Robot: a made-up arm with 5 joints.
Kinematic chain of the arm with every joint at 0, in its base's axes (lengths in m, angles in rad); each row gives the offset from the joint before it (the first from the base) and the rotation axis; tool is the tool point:
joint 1: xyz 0 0 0.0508 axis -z
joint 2: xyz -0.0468 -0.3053 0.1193 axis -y
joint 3: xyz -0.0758 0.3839 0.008 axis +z
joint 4: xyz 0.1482 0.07 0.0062 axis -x
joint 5: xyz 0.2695 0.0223 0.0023 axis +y
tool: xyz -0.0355 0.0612 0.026
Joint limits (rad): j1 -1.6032..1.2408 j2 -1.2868..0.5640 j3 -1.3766..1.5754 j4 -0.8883..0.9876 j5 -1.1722..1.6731
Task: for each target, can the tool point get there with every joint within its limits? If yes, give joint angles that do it. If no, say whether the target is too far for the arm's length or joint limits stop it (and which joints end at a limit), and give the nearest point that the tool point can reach.
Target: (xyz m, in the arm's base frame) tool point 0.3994 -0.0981 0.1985
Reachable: yes | joints 1.0086 0.0491 0.1024 0.4866 1.4286
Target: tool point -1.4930 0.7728 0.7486
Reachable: no: too far | nearest point -0.5052 0.2615 0.3360 | short by 1.186 m
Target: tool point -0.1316 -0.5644 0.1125
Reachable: no: joint limits stop it (at a limit: joint 3, joint 4, joint 5) | nearest point -0.0804 -0.3448 0.1296 | short by 0.226 m
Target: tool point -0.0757 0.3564 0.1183
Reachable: yes | joints -0.8817 -0.4157 0.1794 -0.3433 -0.1643
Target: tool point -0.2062 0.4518 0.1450
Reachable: yes | joints -0.2476 0.0933 1.1188 0.7403 0.0075
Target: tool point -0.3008 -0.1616 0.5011
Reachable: no: joint limits stop it (at a limit: joint 1, joint 2, joint 4, joint 5) | nearest point -0.2350 -0.1645 0.3695 | short by 0.147 m
